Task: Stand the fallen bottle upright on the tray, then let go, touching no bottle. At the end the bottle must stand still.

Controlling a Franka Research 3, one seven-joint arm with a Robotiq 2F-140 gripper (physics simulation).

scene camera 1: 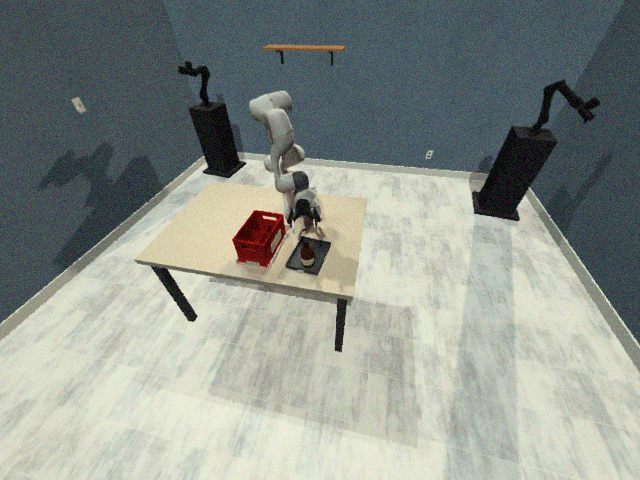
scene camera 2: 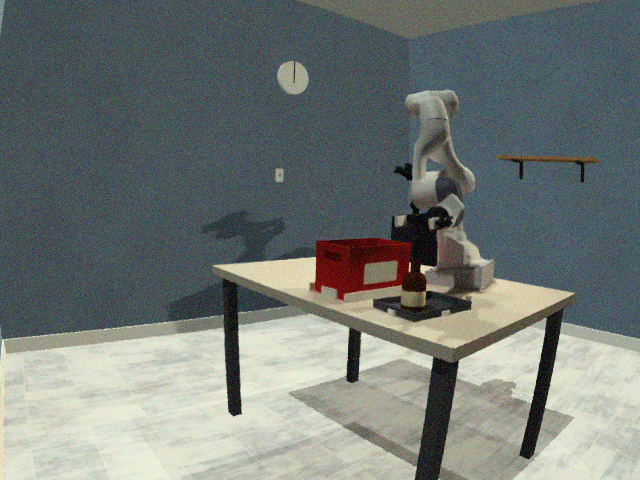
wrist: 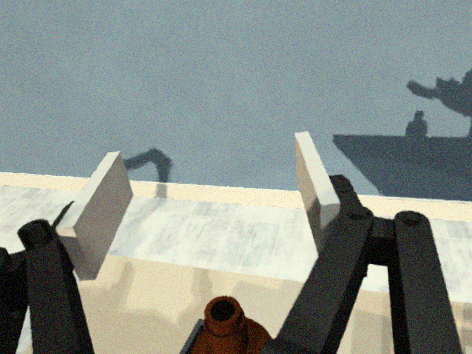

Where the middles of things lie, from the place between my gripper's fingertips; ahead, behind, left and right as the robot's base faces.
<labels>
I see my gripper 2 cm past the brown bottle (scene camera 2: 413, 294) and 18 cm above it.
</labels>
